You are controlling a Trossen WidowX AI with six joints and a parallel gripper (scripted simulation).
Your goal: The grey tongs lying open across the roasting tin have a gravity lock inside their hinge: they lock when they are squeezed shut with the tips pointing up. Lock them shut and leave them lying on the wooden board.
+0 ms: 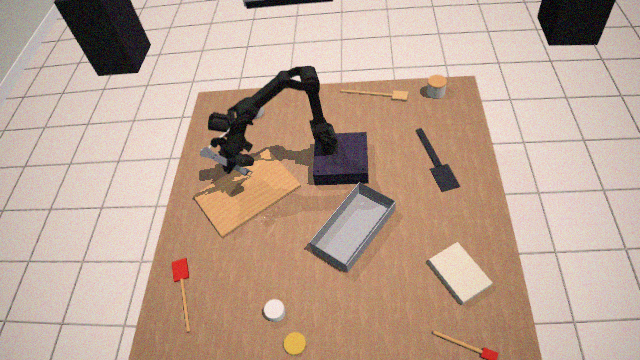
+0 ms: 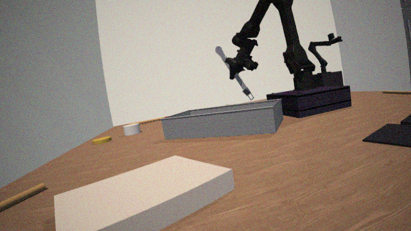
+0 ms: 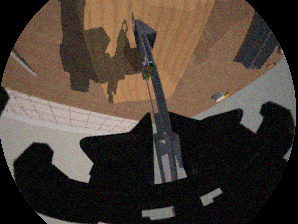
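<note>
My gripper tip is 14 cm above the wooden board, 4 cm to the right of it and 2 cm past it. From my gripper tip the other things lie so: yellow disc 57 cm ahead, 28 cm to the left, 14 cm below; then red spatula 39 cm ahead, 14 cm below, 13 cm to the right; then grey roasting tin 46 cm to the left, 15 cm ahead, 12 cm below.
</note>
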